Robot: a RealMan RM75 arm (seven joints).
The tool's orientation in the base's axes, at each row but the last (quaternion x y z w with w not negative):
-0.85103 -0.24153 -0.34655 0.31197
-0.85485 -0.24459 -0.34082 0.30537
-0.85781 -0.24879 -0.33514 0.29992
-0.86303 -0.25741 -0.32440 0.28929
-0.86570 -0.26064 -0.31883 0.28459
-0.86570 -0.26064 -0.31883 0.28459
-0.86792 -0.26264 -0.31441 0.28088
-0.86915 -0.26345 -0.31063 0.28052
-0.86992 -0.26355 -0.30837 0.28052
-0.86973 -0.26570 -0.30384 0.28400
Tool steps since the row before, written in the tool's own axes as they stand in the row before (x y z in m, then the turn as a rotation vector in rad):
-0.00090 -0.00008 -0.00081 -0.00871 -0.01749 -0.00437
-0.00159 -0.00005 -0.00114 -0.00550 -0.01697 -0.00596
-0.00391 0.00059 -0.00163 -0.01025 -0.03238 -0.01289
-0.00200 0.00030 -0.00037 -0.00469 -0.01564 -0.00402
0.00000 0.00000 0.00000 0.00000 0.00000 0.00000
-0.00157 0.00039 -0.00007 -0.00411 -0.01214 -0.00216
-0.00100 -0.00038 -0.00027 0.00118 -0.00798 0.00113
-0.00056 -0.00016 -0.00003 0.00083 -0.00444 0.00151
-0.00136 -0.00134 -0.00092 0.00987 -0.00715 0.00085
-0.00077 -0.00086 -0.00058 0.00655 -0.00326 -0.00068
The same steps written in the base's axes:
-0.00098 -0.00069 -0.00018 -0.01849 0.00730 0.00238
-0.00156 -0.00108 -0.00048 -0.01678 0.00651 0.00547
-0.00287 -0.00240 -0.00207 -0.03250 0.01145 0.01151
-0.00128 -0.00097 -0.00129 -0.01462 0.00707 0.00437
0.00000 0.00000 0.00000 0.00000 0.00000 0.00000
-0.00082 -0.00074 -0.00118 -0.01127 0.00599 0.00246
-0.00101 -0.00019 -0.00040 -0.00381 0.00669 0.00266
-0.00049 -0.00007 -0.00031 -0.00166 0.00434 0.00103
-0.00212 -0.00004 0.00011 0.00244 0.00840 0.00853
-0.00128 0.00000 0.00014 0.00209 0.00372 0.00598

